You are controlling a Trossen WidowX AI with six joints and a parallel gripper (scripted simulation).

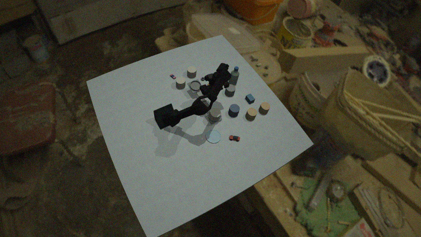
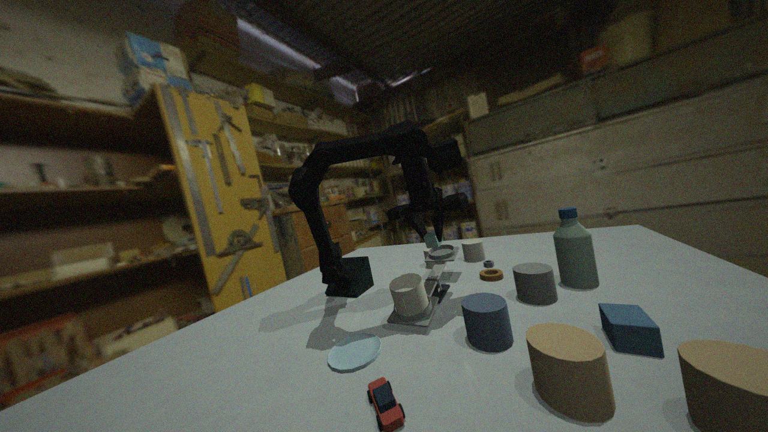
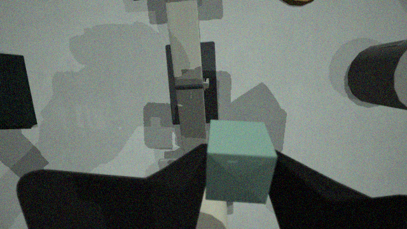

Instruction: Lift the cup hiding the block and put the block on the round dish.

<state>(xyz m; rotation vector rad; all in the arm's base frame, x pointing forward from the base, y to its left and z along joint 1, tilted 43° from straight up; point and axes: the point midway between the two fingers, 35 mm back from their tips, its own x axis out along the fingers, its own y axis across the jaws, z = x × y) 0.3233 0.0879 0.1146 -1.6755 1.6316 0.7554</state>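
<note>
My gripper tip is 220 mm to the left of the pale blue round dish, 140 mm above it and 100 mm past it. Also, from my gripper tip: grey cylinder (180 mm ahead, 110 mm below, 60 mm to the left); teal block (10 mm above); blue cylinder (140 mm to the right, 130 mm ahead, 110 mm below).
</note>
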